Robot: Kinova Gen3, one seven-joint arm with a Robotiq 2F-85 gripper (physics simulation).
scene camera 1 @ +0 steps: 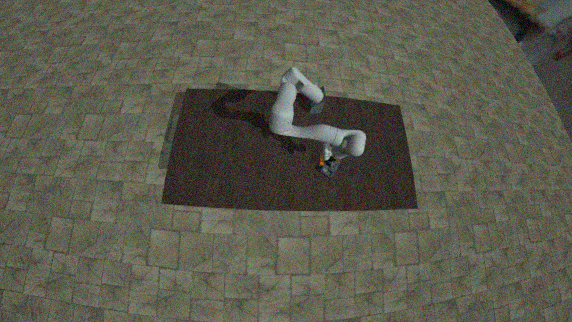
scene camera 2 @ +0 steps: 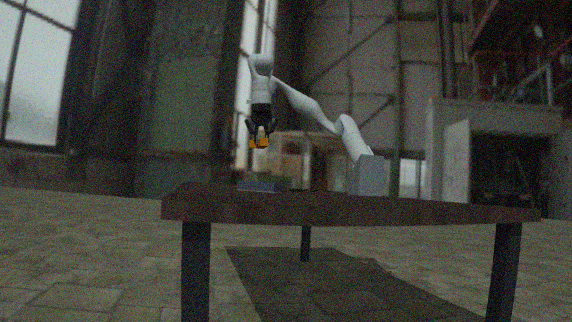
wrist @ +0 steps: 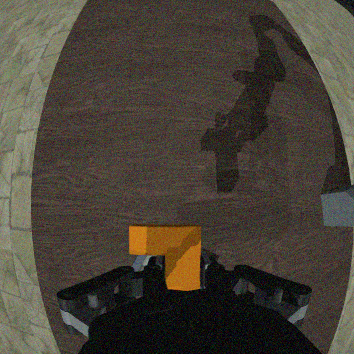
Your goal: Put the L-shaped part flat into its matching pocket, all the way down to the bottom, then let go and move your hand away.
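Seen in the pictures: gripper, fingertip midpoint: (wrist: 181, 260); arm's base, link origin: (scene camera 1: 317, 97) (scene camera 2: 365, 165).
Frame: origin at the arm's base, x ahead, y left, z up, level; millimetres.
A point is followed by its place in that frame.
Observation:
The orange L-shaped part (scene camera 1: 321, 161) @(y 27, x 486, z 67 mm) (scene camera 2: 259, 143) @(y 110, x 472, z 49 mm) (wrist: 174, 242) @(y 31, x 466, z 68 mm) is held in my gripper (scene camera 2: 262, 137) @(y 53, x 458, z 50 mm) (wrist: 181, 260) @(y 53, x 458, z 50 mm), which is shut on one arm of the L; the other arm sticks out to the left in the wrist view. The part looks level and hangs well above the table. The grey-blue block with the pocket (scene camera 1: 327, 171) @(y 128, x 493, z -124 mm) (scene camera 2: 257, 186) @(y 182, x 476, z -110 mm) lies on the table below the gripper. In scene camera 1 the part and gripper partly cover it, and the pocket is hard to make out. In the wrist view the block is mostly or wholly hidden behind the part and fingers.
The dark brown table (scene camera 1: 225, 175) @(y -548, x 606, z -129 mm) (scene camera 2: 350, 210) @(y 847, x 370, z -132 mm) (wrist: 125, 125) @(y -160, x 558, z -129 mm) carries the robot's grey base block (scene camera 1: 317, 106) @(y 9, x 56, z -30 mm) (scene camera 2: 369, 175) @(y 44, x -1, z -42 mm) (wrist: 337, 209) @(y 12, x 55, z -73 mm). The arm's shadow (wrist: 257, 100) @(y -262, x 249, z -129 mm) falls on the table top. The table's front edge lies beyond the pocket block in scene camera 1.

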